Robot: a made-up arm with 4 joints. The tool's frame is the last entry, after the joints.
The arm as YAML. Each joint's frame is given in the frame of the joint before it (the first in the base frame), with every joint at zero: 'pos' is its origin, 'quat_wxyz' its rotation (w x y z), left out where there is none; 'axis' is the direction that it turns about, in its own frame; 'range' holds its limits. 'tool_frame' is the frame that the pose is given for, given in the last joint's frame.
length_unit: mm
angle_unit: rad
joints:
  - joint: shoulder
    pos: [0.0, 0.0, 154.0]
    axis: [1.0, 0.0, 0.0]
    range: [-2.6, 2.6]
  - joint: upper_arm
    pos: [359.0, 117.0, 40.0]
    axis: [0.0, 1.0, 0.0]
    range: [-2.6, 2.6]
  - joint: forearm
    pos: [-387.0, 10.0, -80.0]
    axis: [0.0, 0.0, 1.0]
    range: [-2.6, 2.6]
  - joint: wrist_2
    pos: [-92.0, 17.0, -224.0]
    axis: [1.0, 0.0, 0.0]
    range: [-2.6, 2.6]
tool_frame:
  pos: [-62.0, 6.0, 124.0]
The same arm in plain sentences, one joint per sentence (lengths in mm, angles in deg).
The arm has four revolute joints in a row. What follows holds with every joint at zero, and every direction is one of the base frame's. Joint 1 lies 154 mm along +z from the base frame's origin and rotates about +x, from -148.97 to 148.97 deg. Joint 2 lies 359 mm along +x and 117 mm along +y and 40 mm along +z from joint 1 and rotates about +y, from -148.97 to 148.97 deg. Joint 3 lies 387 mm along -x and 10 mm along +y and 80 mm along -z from joint 2 and rotates about +z, from -148.97 to 148.97 deg. Joint 4 lies 92 mm along -x and 17 mm along +y and 224 mm along -z from joint 3 and rotates about +x, from -148.97 to 148.97 deg. The tool frame, which is the frame that the pose is given for, lies 62 mm along -x and 6 mm along +y and 124 mm along +z from joint 4; its axes are parallel to the base frame's.
